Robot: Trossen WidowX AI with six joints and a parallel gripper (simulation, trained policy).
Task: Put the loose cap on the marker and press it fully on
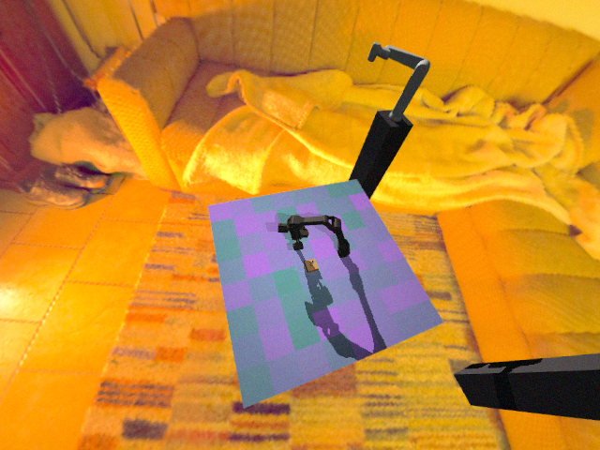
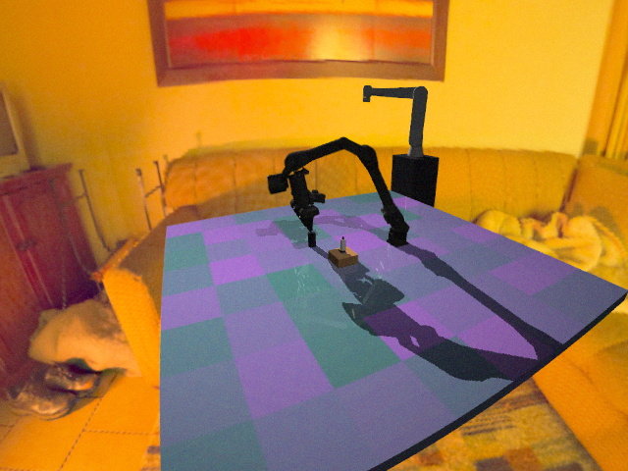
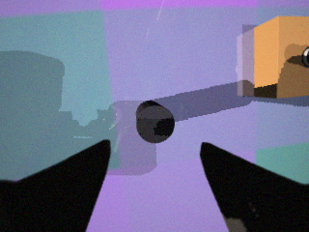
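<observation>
Now: the dark cap 1 cm behind my gripper tip and 4 cm below it. Also, from my gripper tip: tan holder block 6 cm behind, 16 cm to the left, 6 cm below.
</observation>
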